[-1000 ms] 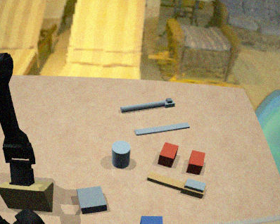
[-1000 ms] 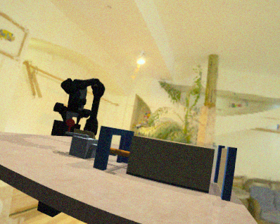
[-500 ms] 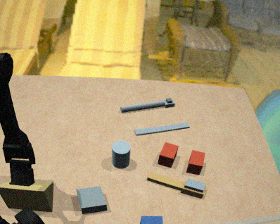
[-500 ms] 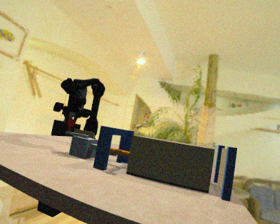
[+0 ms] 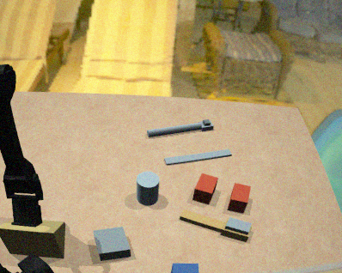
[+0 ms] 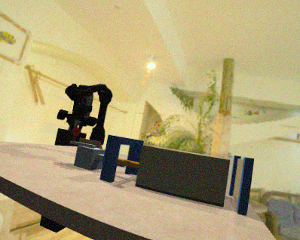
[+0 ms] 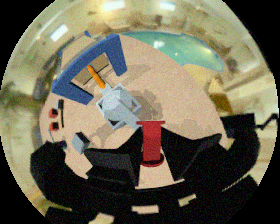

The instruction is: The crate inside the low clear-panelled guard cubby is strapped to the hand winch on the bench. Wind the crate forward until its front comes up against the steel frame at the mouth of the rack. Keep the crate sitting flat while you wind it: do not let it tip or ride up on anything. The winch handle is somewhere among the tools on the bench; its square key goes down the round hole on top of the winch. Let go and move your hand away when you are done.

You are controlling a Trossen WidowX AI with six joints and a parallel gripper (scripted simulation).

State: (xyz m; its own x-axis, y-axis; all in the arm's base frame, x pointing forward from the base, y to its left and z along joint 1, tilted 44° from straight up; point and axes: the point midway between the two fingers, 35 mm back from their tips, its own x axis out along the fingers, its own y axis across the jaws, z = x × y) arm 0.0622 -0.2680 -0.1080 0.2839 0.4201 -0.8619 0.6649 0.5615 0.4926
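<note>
Now: gripper tip 250 mm short of the blue frame and 30 mm above it. Also, from my gripper tip: winch handle: 30 mm below, 30 mm ahead, 10 mm to the left; grey winch: 100 mm below, 70 mm ahead, 10 mm to the left; red spool-shaped piece: 10 mm to the left, 10 mm behind.
</note>
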